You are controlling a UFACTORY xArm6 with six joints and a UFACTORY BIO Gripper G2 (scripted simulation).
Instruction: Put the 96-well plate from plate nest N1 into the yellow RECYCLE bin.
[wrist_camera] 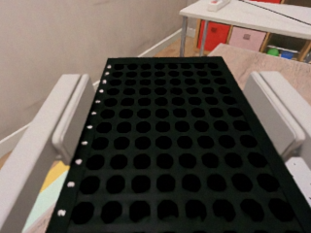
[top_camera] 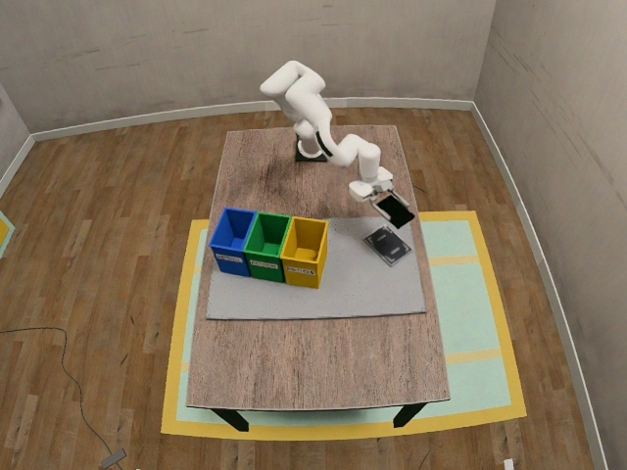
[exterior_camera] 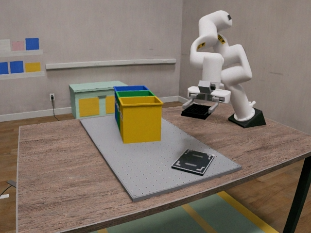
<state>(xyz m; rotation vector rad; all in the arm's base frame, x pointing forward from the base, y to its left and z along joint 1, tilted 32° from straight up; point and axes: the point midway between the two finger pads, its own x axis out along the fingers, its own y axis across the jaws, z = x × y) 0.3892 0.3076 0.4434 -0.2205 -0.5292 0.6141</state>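
The yellow recycle bin lies 320 mm to the right of my hand, 130 mm below it and 80 mm ahead of it. The rest, counted from my hand: black 96-well plate (10 mm below); plate nest N1 (210 mm below); green bin (450 mm to the right, 130 mm below, 50 mm ahead).
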